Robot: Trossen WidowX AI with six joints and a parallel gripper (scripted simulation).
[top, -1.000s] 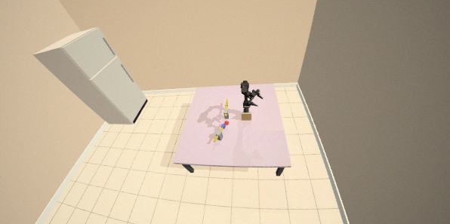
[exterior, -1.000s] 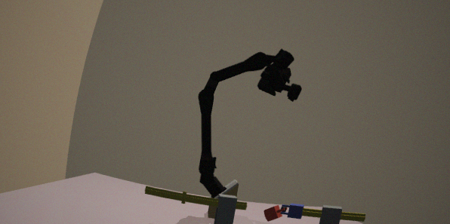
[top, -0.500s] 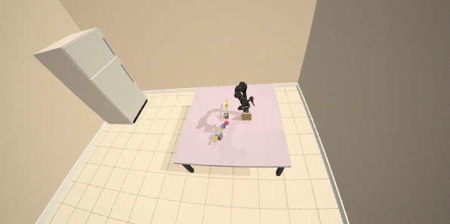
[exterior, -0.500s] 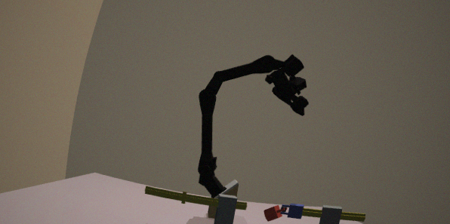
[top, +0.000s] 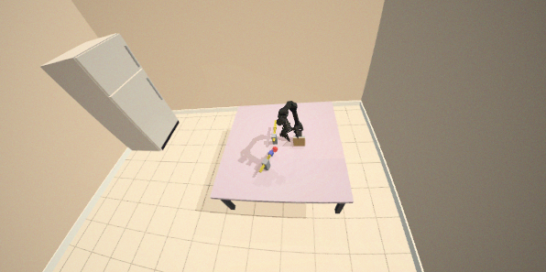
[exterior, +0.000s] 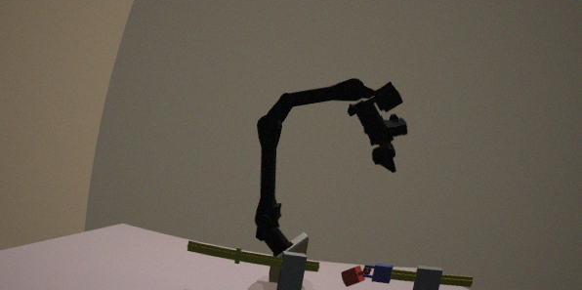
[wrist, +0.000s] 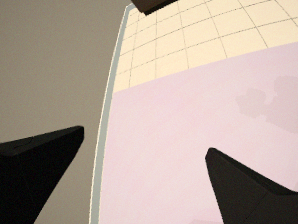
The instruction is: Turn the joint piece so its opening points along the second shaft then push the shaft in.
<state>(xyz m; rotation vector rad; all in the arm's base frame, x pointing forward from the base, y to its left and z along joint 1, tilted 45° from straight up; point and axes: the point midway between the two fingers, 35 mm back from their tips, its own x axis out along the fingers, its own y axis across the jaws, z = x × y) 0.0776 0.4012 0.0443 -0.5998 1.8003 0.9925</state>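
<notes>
Right now the red joint piece is 210 mm ahead of my gripper tip, 130 mm to the right of it and 310 mm below it.
</notes>
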